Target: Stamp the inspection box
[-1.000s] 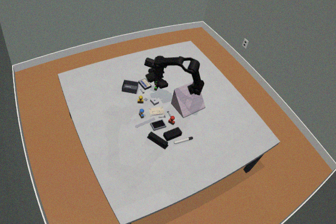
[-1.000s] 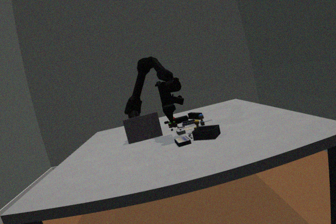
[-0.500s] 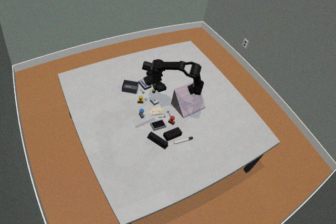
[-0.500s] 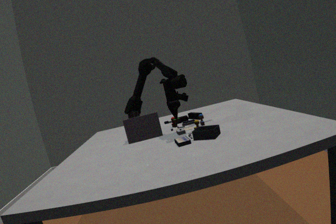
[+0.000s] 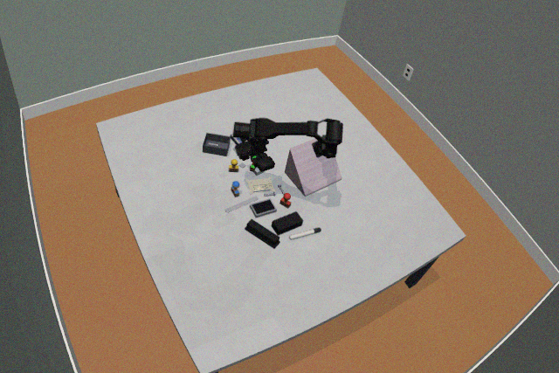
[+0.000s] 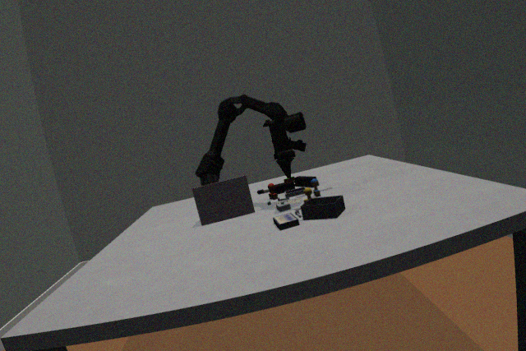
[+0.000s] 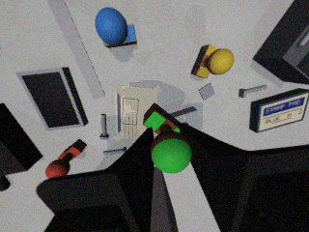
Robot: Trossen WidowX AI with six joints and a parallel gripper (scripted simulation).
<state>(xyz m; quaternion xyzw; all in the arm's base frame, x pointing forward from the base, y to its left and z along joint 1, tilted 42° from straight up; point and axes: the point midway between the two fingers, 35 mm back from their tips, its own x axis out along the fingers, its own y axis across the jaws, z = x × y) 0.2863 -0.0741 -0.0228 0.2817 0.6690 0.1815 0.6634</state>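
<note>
The dark ink pad is 5 cm ahead of my gripper tip, 15 cm to the left of it and 10 cm below it. The rest, counted from my gripper tip: green stamp: right at my gripper tip; yellow stamp: 4 cm ahead, 8 cm to the right, 8 cm below; cream card: 2 cm behind, 4 cm to the left, 10 cm below.
</note>
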